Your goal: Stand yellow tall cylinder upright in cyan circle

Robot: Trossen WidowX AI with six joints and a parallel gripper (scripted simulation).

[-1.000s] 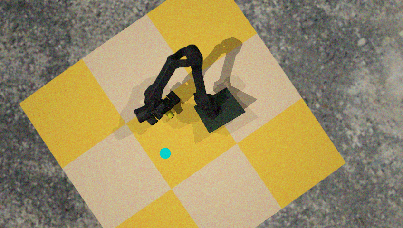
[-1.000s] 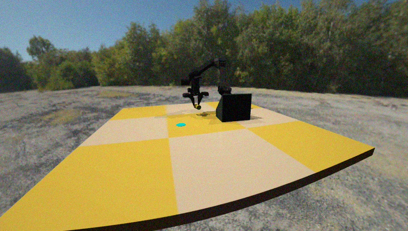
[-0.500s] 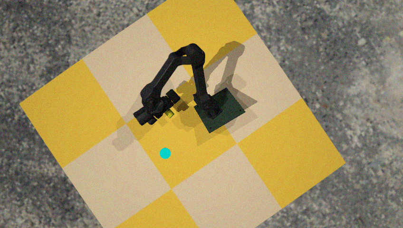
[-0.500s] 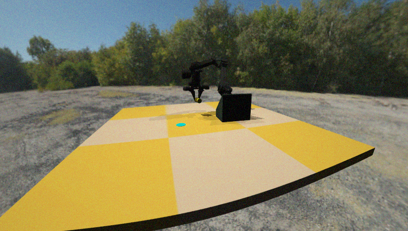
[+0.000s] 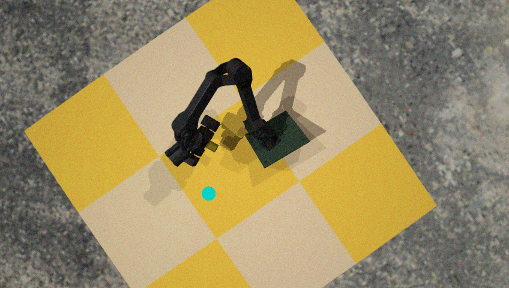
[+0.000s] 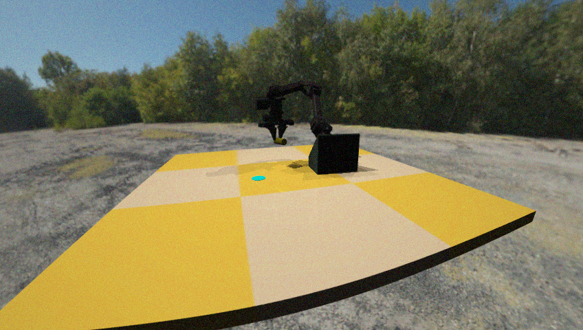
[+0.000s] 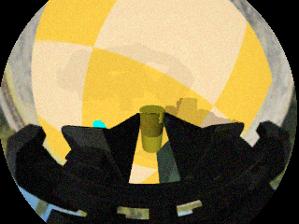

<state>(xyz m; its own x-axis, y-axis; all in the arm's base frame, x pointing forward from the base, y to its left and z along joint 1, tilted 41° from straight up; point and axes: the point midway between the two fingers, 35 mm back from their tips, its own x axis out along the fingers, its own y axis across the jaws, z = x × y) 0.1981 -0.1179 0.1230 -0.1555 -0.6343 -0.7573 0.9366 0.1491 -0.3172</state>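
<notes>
The yellow tall cylinder is 20 mm to the left of my gripper tip and 10 mm behind it. Round my gripper tip: cyan circle (170 mm to the left, 140 mm ahead, 130 mm below).
</notes>
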